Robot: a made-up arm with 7 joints. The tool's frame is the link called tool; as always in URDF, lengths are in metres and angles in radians. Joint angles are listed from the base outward.
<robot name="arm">
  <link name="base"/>
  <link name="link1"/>
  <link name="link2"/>
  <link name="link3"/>
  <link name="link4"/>
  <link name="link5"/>
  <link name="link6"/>
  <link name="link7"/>
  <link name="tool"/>
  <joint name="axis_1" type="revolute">
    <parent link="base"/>
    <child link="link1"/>
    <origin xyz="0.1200 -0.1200 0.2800"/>
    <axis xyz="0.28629 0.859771 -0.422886"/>
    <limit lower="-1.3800" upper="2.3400"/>
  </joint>
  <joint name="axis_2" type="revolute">
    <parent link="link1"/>
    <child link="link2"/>
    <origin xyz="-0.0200 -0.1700 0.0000"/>
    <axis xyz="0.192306 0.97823 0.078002"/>
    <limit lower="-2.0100" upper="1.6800"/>
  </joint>
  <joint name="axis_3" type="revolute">
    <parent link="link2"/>
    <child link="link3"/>
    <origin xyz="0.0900 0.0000 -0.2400"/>
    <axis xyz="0 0 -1"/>
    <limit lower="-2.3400" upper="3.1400"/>
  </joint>
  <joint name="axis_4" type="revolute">
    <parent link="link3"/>
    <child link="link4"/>
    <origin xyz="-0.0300 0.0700 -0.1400"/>
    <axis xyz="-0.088 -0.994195 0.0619"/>
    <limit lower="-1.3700" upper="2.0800"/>
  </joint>
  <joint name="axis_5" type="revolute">
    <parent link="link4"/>
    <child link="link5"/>
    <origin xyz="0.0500 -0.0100 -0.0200"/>
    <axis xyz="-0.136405 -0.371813 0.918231"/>
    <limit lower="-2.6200" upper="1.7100"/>
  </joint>
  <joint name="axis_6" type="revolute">
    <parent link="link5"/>
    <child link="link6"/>
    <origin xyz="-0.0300 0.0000 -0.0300"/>
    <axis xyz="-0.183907 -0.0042 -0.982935"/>
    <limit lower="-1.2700" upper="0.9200"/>
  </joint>
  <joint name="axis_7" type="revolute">
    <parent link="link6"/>
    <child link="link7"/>
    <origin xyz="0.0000 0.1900 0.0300"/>
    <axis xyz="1 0 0"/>
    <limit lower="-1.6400" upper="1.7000"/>
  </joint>
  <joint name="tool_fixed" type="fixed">
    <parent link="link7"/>
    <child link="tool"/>
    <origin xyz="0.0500 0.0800 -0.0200" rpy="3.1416 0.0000 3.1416"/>
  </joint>
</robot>
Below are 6 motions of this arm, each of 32 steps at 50 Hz.
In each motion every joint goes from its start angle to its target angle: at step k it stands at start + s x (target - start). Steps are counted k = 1, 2, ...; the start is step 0. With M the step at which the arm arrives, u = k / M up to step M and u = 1 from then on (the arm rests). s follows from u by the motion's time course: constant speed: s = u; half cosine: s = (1 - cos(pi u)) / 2; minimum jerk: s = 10 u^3 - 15 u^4 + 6 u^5.
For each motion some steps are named. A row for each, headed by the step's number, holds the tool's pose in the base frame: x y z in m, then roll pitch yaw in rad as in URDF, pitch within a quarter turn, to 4 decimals.
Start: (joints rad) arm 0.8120 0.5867 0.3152 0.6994 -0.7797 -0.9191 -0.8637
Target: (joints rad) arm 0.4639 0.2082 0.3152 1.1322 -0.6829 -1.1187 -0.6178
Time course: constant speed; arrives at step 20
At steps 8, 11, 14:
8: -0.0589 0.1617 0.0035 -2.7060 -0.2865 2.9746
11: -0.0475 0.1516 -0.0219 -2.6979 -0.1160 3.0375
14: -0.0342 0.1403 -0.0482 -2.6746 0.0488 3.1079

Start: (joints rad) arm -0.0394 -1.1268 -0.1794 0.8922 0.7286 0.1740 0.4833
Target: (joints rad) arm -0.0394 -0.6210 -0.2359 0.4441 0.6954 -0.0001 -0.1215
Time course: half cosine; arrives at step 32
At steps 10, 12, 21, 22, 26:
10: 0.5454 -0.1077 -0.0041 -1.2956 0.5416 -1.1381
12: 0.5328 -0.1066 -0.0255 -1.3349 0.5718 -1.1954
21: 0.4516 -0.1021 -0.1224 -1.5752 0.6371 -1.5117
22: 0.4419 -0.1017 -0.1308 -1.6006 0.6356 -1.5431
26: 0.4084 -0.1008 -0.1567 -1.6824 0.6213 -1.6419

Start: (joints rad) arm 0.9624 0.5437 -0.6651 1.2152 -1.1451 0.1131 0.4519
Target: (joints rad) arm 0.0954 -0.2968 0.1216 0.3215 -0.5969 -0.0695 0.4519
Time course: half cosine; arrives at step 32
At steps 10, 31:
10: 0.0827 0.0185 0.1275 2.2970 -0.7273 2.3144
31: 0.4470 -0.0475 0.0124 2.4362 0.2564 2.4918

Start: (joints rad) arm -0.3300 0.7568 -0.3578 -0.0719 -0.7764 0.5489 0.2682
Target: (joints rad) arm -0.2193 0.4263 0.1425 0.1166 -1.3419 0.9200 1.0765
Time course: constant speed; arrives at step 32
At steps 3, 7, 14, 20, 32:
3: 0.1569 -0.0847 -0.2709 -2.7316 -0.4659 2.1018
7: 0.2009 -0.1209 -0.2757 -2.8154 -0.3786 1.9454
14: 0.2599 -0.1935 -0.2723 -2.9916 -0.2413 1.6752
20: 0.2895 -0.2587 -0.2595 3.1194 -0.1451 1.4404
32: 0.2920 -0.3726 -0.2200 2.7494 -0.0253 0.9515

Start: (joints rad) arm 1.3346 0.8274 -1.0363 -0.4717 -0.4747 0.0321 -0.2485
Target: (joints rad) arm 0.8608 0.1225 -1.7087 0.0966 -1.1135 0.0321 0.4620
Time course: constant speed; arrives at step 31
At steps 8, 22, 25, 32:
8: -0.1923 0.2216 0.4931 1.0570 -0.6844 -1.3680
22: -0.2281 0.1816 0.2707 1.4800 -0.8969 -1.9370
25: -0.2215 0.1637 0.2290 1.5798 -0.8845 -2.0715
32: -0.1968 0.1209 0.1560 1.7266 -0.8136 -2.2844

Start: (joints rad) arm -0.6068 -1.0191 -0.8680 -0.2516 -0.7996 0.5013 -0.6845
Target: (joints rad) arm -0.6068 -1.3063 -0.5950 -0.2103 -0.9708 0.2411 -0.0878
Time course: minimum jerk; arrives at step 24
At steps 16, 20, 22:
16: 0.6446 0.0056 0.5173 2.6505 1.1606 2.1589
20: 0.6184 0.0149 0.5554 2.4095 1.1503 2.0700
22: 0.6134 0.0163 0.5619 2.3679 1.1482 2.0552

